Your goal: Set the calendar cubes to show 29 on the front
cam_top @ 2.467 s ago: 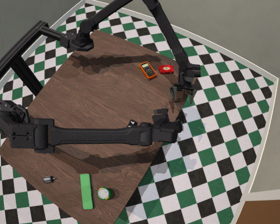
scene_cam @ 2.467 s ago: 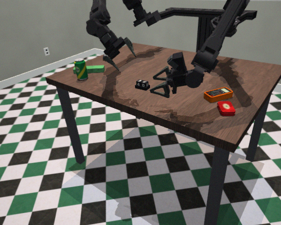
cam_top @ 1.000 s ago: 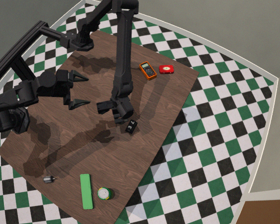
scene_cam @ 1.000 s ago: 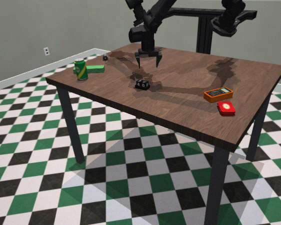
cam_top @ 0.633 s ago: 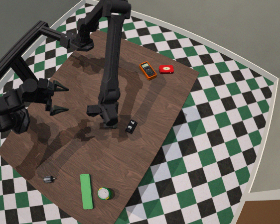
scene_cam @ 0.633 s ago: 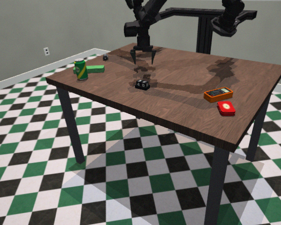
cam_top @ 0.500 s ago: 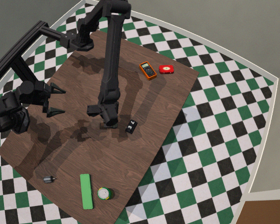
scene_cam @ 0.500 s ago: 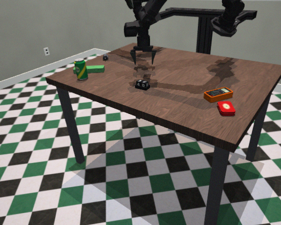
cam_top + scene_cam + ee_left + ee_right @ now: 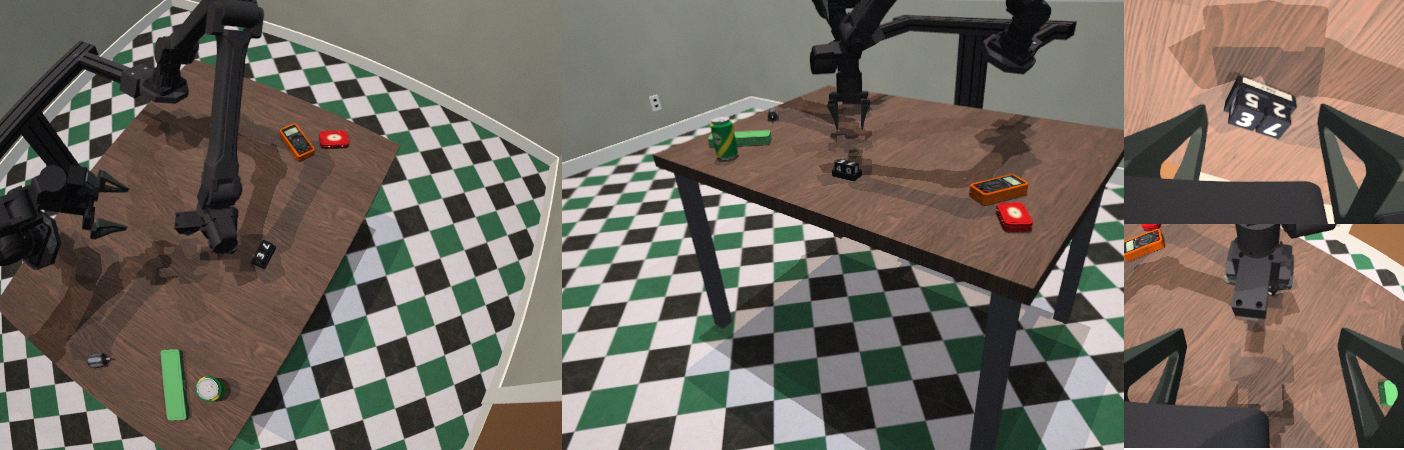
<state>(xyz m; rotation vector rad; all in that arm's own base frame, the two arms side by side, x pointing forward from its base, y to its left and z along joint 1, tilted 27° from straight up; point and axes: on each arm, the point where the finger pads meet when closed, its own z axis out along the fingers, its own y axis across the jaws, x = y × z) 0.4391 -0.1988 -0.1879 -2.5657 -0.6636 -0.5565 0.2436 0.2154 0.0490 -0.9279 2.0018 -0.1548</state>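
My left hand is 7 cm short of the black cube, 2 cm to the right of it and 9 cm above it. From my left hand the other things lie so: black calendar tray: 7 cm ahead, 4 cm to the left, 10 cm below; green case: 6 cm ahead, 42 cm to the right, 10 cm below; red box: 7 cm ahead, 49 cm to the left, 10 cm below.
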